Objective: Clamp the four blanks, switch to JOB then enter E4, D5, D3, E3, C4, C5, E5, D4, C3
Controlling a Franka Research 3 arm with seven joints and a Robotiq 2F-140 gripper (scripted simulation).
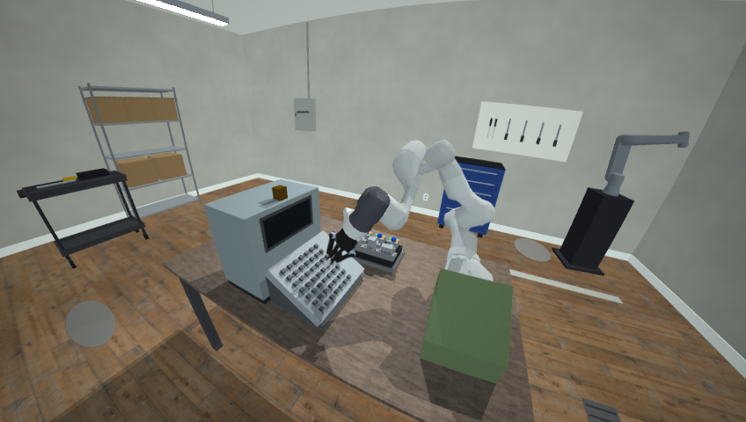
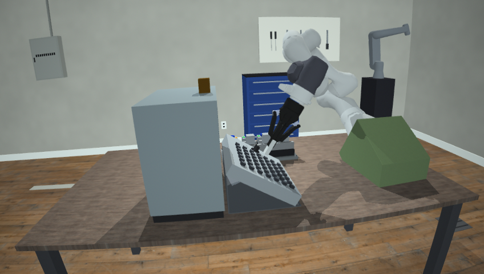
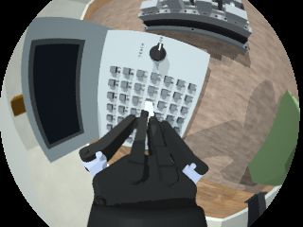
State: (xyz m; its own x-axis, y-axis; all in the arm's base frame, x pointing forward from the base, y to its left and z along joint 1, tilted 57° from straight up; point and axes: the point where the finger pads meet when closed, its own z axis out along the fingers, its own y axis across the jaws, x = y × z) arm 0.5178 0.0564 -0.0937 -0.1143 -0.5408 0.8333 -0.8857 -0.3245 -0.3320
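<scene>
Now: hand 6 cm to the right of the key D3, 6 cm above it and 4 cm short of it. The rest, counted from my hand: black selector knob (14 cm to the right, 5 cm below, 2 cm ahead); then sloped keypad (9 cm below, 6 cm ahead, 2 cm to the right).
</scene>
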